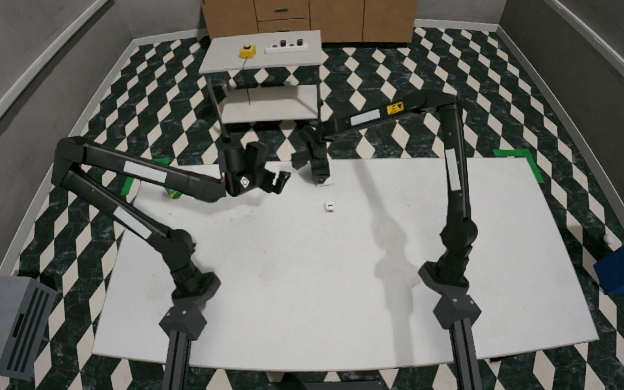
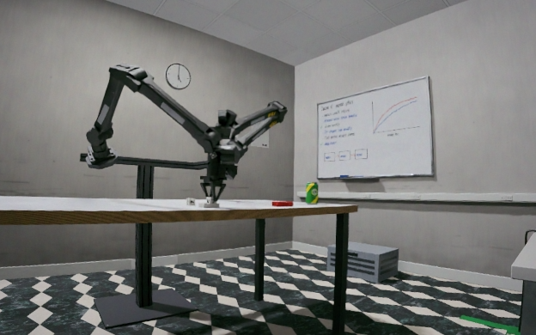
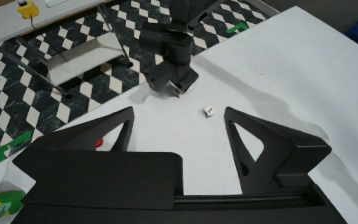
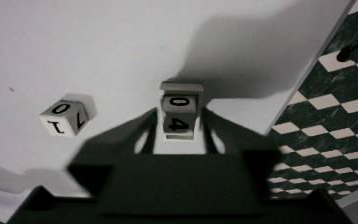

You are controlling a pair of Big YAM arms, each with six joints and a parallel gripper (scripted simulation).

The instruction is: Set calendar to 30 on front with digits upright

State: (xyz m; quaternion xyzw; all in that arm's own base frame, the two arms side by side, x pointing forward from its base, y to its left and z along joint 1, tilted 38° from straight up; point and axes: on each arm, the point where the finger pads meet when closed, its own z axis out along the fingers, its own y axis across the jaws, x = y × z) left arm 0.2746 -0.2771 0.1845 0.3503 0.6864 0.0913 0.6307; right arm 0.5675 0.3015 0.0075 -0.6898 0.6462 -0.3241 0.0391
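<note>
The flat white tray is 2 cm to the right of my right hand and 2 cm below it. Also, from my right hand: flat red object: 36 cm to the left, 4 cm ahead, 2 cm below.
</note>
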